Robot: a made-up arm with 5 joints.
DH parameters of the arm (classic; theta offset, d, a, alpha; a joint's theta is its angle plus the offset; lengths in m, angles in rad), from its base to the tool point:
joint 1: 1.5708 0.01 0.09 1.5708
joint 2: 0 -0.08 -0.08 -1.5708
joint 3: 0 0.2 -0.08 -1.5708
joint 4: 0.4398 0 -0.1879 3.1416
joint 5: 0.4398 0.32 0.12 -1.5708
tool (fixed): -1.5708 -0.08 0 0
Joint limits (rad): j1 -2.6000..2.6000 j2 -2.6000..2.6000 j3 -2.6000..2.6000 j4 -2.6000..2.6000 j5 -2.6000..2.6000
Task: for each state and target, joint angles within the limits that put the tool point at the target. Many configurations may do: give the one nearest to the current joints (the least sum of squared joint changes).
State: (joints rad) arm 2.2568 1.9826 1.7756 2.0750 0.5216
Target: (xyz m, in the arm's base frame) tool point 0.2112 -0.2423 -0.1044
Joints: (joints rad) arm 1.5957 2.6000 2.0389 1.3847 0.8213
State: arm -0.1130 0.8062 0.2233 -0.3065 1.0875
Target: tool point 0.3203 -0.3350 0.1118
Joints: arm 0.1930 0.6887 0.0432 -0.2174 1.7802
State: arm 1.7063 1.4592 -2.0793 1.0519 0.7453
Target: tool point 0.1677 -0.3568 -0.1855
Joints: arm 1.2735 1.1635 -2.2510 1.2597 0.5727
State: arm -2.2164 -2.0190 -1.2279 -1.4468 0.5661
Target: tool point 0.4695 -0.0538 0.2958
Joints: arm -1.9988 -2.0754 -1.3416 -1.5126 0.4550
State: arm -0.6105 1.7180 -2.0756 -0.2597 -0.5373
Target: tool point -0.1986 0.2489 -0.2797
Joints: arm -1.1703 1.2624 -1.9894 -0.9257 -0.5660
